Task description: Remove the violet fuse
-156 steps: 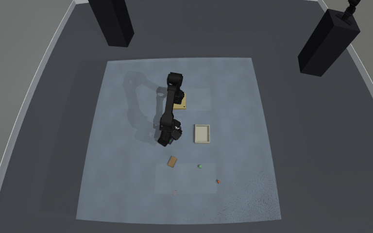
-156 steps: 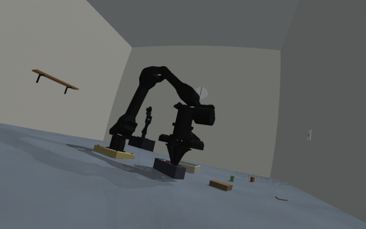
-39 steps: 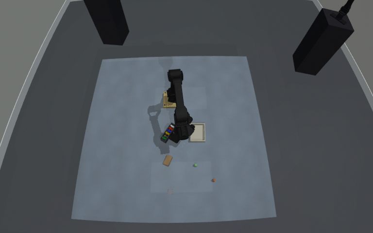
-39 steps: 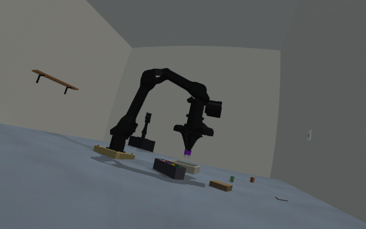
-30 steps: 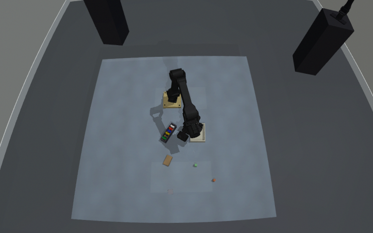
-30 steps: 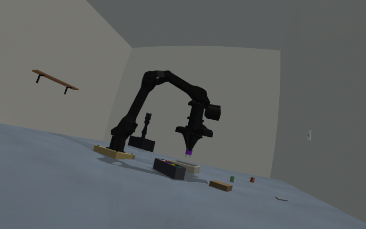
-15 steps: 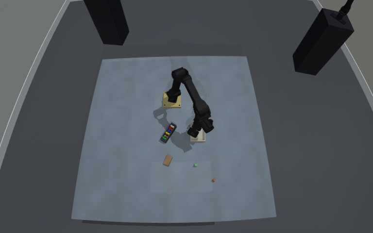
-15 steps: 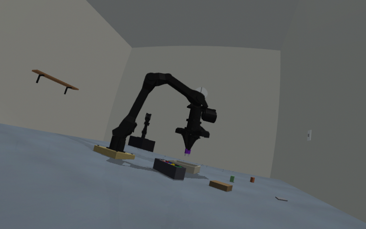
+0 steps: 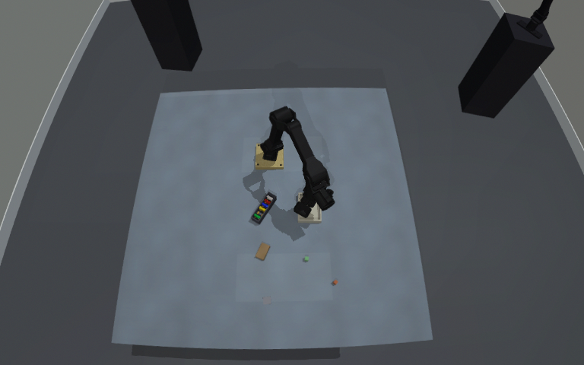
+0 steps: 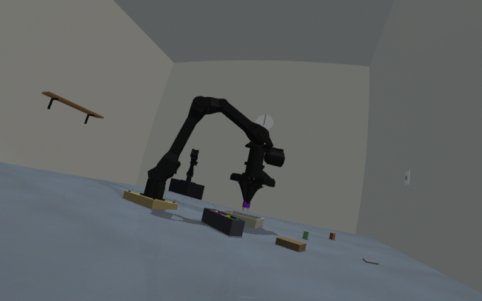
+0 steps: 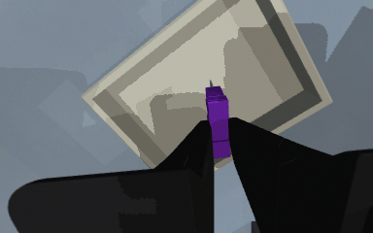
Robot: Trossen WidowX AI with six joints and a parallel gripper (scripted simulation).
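Now: the violet fuse 10 mm below my gripper tip. From my gripper tip the other things lie so: white fuse (180 mm to the right, 50 mm below, 10 mm behind); then red fuse (190 mm to the right, 50 mm below, 10 mm ahead); then tray (70 mm below).
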